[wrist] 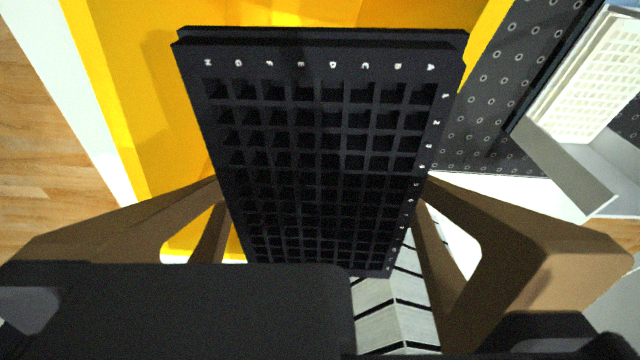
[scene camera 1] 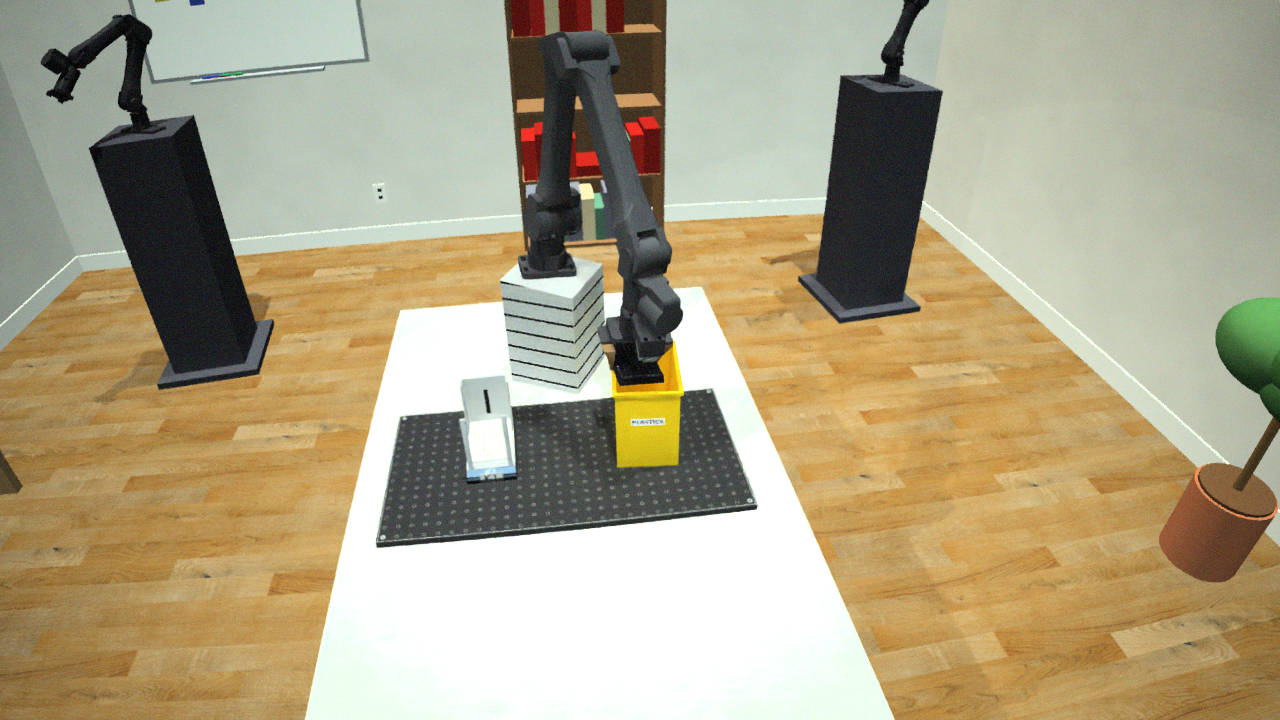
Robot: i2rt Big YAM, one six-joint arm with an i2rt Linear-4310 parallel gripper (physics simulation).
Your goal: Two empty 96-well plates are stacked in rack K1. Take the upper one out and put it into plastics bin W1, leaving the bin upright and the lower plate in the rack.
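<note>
A black 96-well plate [scene camera 1: 639, 370] [wrist: 320, 150] is held by its two long sides. My gripper [wrist: 320, 179] is shut on this plate, over the mouth of the yellow plastics bin. The bin [scene camera 1: 647, 438] [wrist: 145, 100] stands upright, labelled PLASTICS in the scene view. In that view the plate shows at the level of the bin's rim; how far it reaches inside cannot be told. A white 96-well plate [scene camera 1: 486, 442] [wrist: 590, 85] lies in the grey-white rack K1 [scene camera 1: 474, 399] [wrist: 562, 165], left of the bin in the scene view.
The rack and bin stand on a black perforated board [scene camera 1: 563, 492] [wrist: 480, 110] on the white table [scene camera 1: 572, 626]. A striped white block [scene camera 1: 546, 326] [wrist: 385, 315] carries the arm's base behind the board. In the wrist view it shows below the held plate.
</note>
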